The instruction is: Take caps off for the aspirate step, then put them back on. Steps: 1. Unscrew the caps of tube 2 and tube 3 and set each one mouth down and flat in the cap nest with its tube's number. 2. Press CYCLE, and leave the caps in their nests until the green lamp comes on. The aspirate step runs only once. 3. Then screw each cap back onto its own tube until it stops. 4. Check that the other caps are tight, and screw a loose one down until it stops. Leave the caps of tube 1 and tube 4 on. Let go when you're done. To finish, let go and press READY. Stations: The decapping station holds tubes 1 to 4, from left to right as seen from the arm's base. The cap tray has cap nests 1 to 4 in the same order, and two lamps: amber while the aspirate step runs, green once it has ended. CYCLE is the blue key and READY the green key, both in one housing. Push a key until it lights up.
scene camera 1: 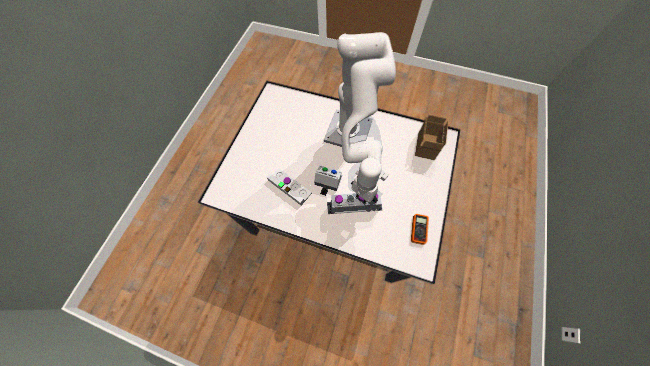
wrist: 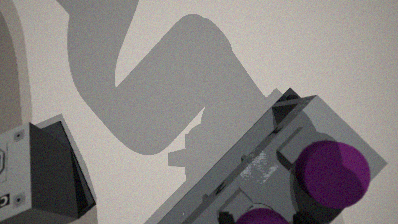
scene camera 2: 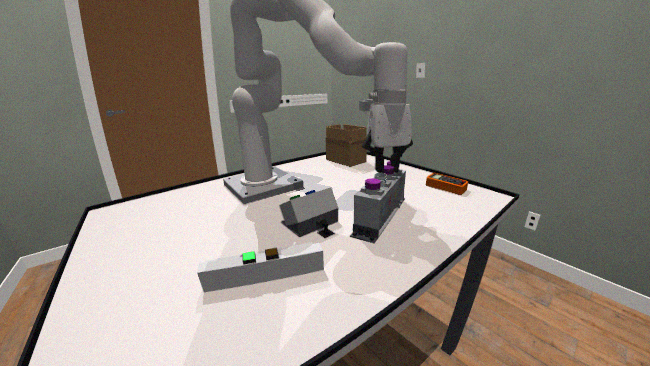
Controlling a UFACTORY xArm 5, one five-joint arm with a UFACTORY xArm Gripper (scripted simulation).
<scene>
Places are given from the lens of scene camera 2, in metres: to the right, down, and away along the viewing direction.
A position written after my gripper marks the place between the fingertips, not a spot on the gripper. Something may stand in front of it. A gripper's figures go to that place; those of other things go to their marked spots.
my gripper (scene camera 2: 387, 172): 0.16, -0.03, 0.65
cardboard box (scene camera 2: 344, 146): 0.08, -0.15, 1.06
</scene>
